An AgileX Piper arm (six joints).
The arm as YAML. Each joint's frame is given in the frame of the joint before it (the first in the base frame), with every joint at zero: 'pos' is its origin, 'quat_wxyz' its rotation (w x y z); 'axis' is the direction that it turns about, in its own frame. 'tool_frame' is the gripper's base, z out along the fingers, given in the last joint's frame.
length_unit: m
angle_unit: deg
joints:
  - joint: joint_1
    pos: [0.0, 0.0, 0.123]
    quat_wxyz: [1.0, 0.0, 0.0, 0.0]
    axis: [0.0, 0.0, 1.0]
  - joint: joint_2
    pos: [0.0, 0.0, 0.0]
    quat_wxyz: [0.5, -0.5, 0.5, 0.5]
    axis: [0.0, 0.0, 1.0]
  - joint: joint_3
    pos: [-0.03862, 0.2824, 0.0]
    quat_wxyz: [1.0, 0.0, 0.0, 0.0]
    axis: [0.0, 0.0, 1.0]
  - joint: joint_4
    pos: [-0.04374, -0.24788, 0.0]
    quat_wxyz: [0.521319, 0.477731, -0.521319, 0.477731]
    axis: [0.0, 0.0, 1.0]
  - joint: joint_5
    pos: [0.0, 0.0, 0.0]
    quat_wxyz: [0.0, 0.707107, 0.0, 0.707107]
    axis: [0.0, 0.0, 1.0]
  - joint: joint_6
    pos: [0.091, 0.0, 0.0]
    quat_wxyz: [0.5, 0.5, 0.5, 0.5]
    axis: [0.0, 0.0, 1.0]
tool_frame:
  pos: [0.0, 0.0, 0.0]
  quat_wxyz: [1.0, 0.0, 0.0, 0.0]
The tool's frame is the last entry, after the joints.
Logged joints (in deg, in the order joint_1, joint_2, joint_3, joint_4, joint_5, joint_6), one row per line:
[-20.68, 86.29, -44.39, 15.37, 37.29, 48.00]
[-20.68, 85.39, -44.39, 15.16, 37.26, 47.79]
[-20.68, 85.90, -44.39, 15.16, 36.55, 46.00]
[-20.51, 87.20, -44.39, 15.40, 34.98, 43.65]
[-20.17, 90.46, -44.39, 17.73, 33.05, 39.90]
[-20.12, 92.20, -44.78, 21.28, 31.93, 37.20]
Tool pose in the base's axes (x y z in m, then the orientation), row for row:
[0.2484, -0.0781, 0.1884, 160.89, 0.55, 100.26]
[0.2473, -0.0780, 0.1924, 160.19, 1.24, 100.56]
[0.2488, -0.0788, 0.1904, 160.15, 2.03, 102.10]
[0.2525, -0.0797, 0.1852, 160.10, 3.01, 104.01]
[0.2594, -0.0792, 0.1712, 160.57, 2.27, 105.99]
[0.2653, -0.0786, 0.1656, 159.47, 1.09, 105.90]
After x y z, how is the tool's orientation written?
As angles about the fixed x, y, z axes (roll, pitch, yaw), in degrees.
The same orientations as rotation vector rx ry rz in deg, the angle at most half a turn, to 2 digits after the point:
[106.34, 127.53, 20.94]
[105.26, 127.19, 21.03]
[103.15, 128.42, 20.58]
[100.50, 129.88, 20.05]
[99.02, 132.31, 20.62]
[99.32, 132.04, 22.93]

